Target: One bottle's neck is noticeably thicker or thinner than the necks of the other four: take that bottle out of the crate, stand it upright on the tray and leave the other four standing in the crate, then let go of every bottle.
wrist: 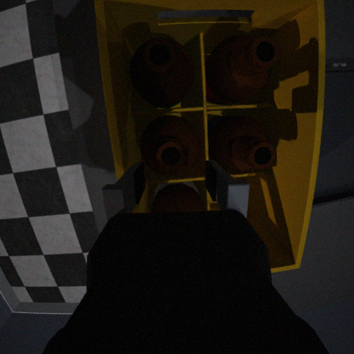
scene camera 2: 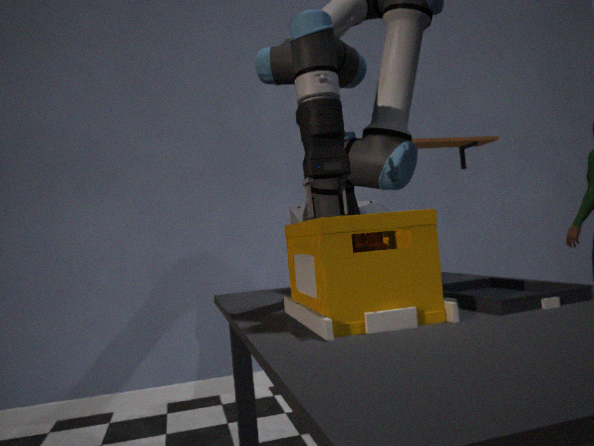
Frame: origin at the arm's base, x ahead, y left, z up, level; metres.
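Where they show: gripper, fingertip midpoint: [scene camera 2: 328, 216].
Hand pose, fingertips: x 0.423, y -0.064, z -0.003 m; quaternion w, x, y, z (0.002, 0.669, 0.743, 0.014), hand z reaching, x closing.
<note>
Each offset is from my fingertips to the top centre of the thing. "*": to the spot under its first point. Level surfaces: height alone.
The yellow crate @(dx -0.016, dy +0.041, dz -0.007 m) [scene camera 2: 382, 280] [wrist: 311, 165] stands on the table. In the wrist view four brown bottles stand in it: upper left [wrist: 162, 82], upper right [wrist: 245, 75], middle left [wrist: 170, 131] and middle right [wrist: 239, 147]. A fifth bottle [wrist: 177, 200] shows partly at the lower left, its neck hidden by the gripper. The lower right compartment holds no visible bottle. The dark necks are hard to compare. My gripper [scene camera 2: 326, 212] [wrist: 174, 173] is open and empty, pointing down over the crate's left column, its fingers either side of that column. The dark tray @(* dx +0.089, dy +0.292, dz -0.168 m) [scene camera 2: 525, 302] [wrist: 340, 130] lies to the crate's right.
White blocks [scene camera 2: 391, 320] [scene camera 2: 310, 319] [scene camera 2: 451, 310] border the crate's base on the dark table @(dz -0.182 m) [scene camera 2: 425, 380]. Another white block @(* dx +0.087, dy +0.335, dz -0.173 m) [scene camera 2: 550, 302] is by the tray. The crate's high walls and inner dividers surround the bottles. A wooden shelf [scene camera 2: 460, 142] and part of a person [scene camera 2: 586, 200] show behind.
</note>
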